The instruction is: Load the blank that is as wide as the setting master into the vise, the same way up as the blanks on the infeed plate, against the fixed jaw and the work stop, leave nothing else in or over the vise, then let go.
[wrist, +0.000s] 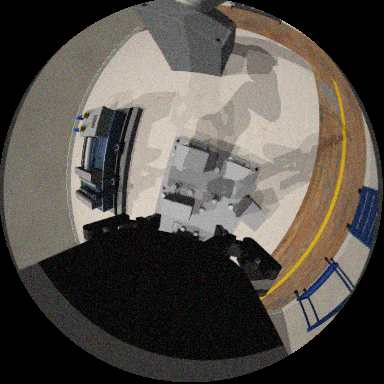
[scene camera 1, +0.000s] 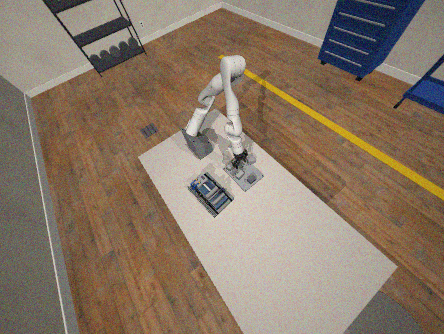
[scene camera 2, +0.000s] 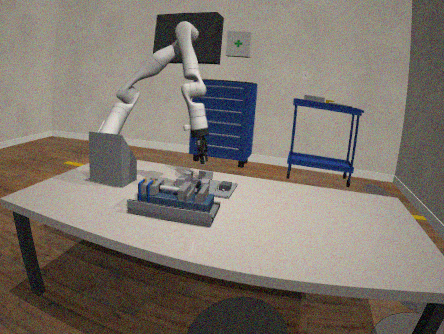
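Seen in the pictures: gripper, between the fingertips: [wrist: 186, 226] [scene camera 1: 241, 165] [scene camera 2: 204, 163]; arm's base, origin of its link: [scene camera 1: 191, 133] [scene camera 2: 105, 141].
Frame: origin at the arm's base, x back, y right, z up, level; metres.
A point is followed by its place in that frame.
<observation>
My gripper [scene camera 1: 240, 161] @[x -0.447, y -0.105, z -0.072 m] [scene camera 2: 201, 159] @[x -0.447, y -0.105, z -0.072 m] [wrist: 186, 226] @[x -0.447, y -0.105, z -0.072 m] is open and empty, pointing down above the infeed plate [scene camera 1: 245, 186] @[x -0.552, y -0.041, z -0.175 m] [scene camera 2: 229, 194] @[x -0.576, y -0.043, z -0.175 m] [wrist: 197, 181] @[x -0.403, y -0.094, z -0.175 m]. In the wrist view, a pale block [wrist: 192, 157] @[x -0.359, y -0.077, z -0.139 m] and another pale block [wrist: 239, 169] @[x -0.355, y -0.161, z -0.139 m] lie at the plate's far side. A block [wrist: 178, 206] @[x -0.454, y -0.076, z -0.139 m] stands near the left fingertip, and another block [wrist: 255, 218] @[x -0.431, y -0.229, z -0.142 m] sits askew at the right edge. A dark block [scene camera 1: 251, 177] @[x -0.539, y -0.115, z -0.150 m] [scene camera 2: 225, 185] @[x -0.550, y -0.082, z -0.152 m] sits on the plate's outer part. I cannot tell which is the setting master. The blue vise [scene camera 2: 175, 200] @[x -0.434, y 0.231, z -0.124 m] [wrist: 100, 147] @[x -0.380, y 0.148, z -0.123 m] stands apart from the plate; the space between its jaws is hard to make out.
The vise rests in a grey tray [scene camera 2: 170, 212] @[x -0.432, y 0.277, z -0.151 m] with raised rims. Small pegs stick up from the infeed plate between the blocks. The arm's grey pedestal [scene camera 1: 197, 145] @[x -0.126, y 0.034, z -0.004 m] [scene camera 2: 111, 160] @[x -0.069, y 0.054, z -0.068 m] [wrist: 195, 45] @[x -0.130, y -0.028, z -0.087 m] stands at the table's back end. A blue cabinet [scene camera 2: 227, 115] stands beyond the table.
</observation>
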